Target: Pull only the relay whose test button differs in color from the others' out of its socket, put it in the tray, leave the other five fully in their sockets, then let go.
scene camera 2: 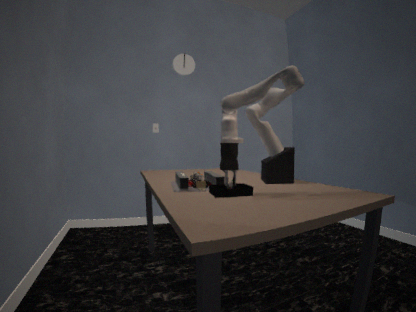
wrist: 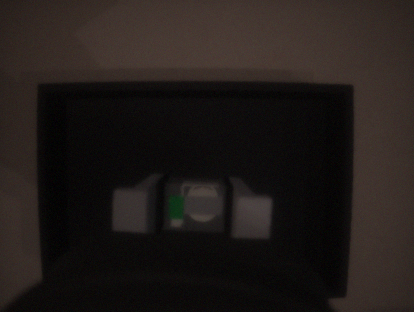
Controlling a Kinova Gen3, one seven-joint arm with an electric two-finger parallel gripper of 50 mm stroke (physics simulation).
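Places are measured from the arm's base along level axes (x back, y right, z up), in metres.
Where they show: gripper, fingertip midpoint: (scene camera 2: 230, 185) (wrist: 195, 197); arm's base, link origin: (scene camera 2: 276, 153).
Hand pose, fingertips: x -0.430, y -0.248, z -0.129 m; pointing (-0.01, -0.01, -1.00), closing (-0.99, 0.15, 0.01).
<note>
Each offset is from my fingertips to the top centre of the thing. "spot": to the spot under its first point. Level surfaces: height alone.
The relay {dx +0.000, dy +0.002, dz +0.021 m} (wrist: 197, 206) with a green test button is between the two fingers in the wrist view, its top face toward the camera. My gripper (scene camera 2: 230, 185) (wrist: 195, 197) is shut on it and points straight down. The black tray {spot: dx +0.045, dy -0.061, dz -0.019 m} (scene camera 2: 246, 191) (wrist: 195, 91) lies beneath, and the fingertips are low, at the height of the tray's rim in the scene view. Whether the relay touches the tray floor cannot be told. The other relays and their sockets {spot: dx -0.097, dy +0.149, dz +0.002 m} (scene camera 2: 198, 181) are small and dim in the scene view, left of the tray; their button colors cannot be made out there.
Two grey wire ducts {dx -0.153, dy +0.273, dz +0.025 m} (scene camera 2: 182, 180) {dx +0.015, dy +0.251, dz +0.025 m} (scene camera 2: 214, 178) stand on either side of the sockets on the panel, close to the tray's left side. The robot base (scene camera 2: 278, 170) stands to the right behind the tray on the wooden table {dz -0.038 m} (scene camera 2: 280, 210).
</note>
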